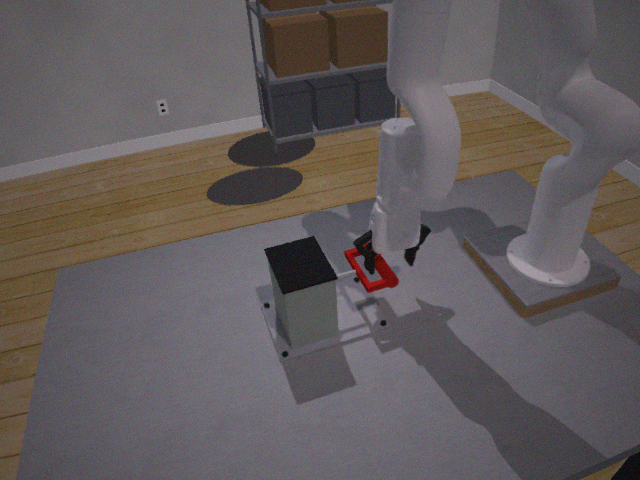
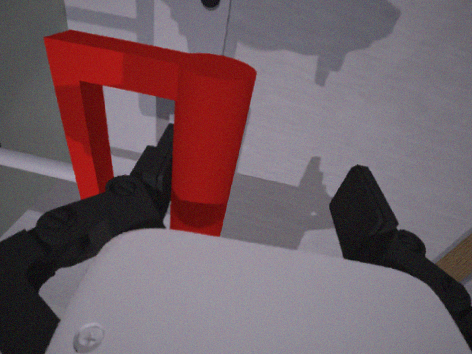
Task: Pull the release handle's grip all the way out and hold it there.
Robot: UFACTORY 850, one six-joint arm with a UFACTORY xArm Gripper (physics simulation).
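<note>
The red release handle (image 1: 381, 284) (image 2: 135, 70) is a rectangular frame with a thick round grip (image 1: 391, 277) (image 2: 212, 140) on its outer side. It stands out from the pale green box (image 1: 310, 317) (image 2: 30, 85) with the black top. A length of white rod (image 1: 346, 273) (image 2: 37, 164) shows between box and handle. My gripper (image 1: 390, 266) (image 2: 263, 168) is open and astride the grip. One finger is inside the frame's opening, at the grip's inner face, seemingly touching it. The other is well clear on the outer side. The grip's lower end is hidden by the gripper body.
The box stands on a pale base plate (image 1: 305, 348) with black bolts at its corners, on the grey table (image 1: 180, 413). The arm's wood-edged base board (image 1: 568, 301) is at the right. A shelf rack (image 1: 336, 70) with boxes stands behind the table.
</note>
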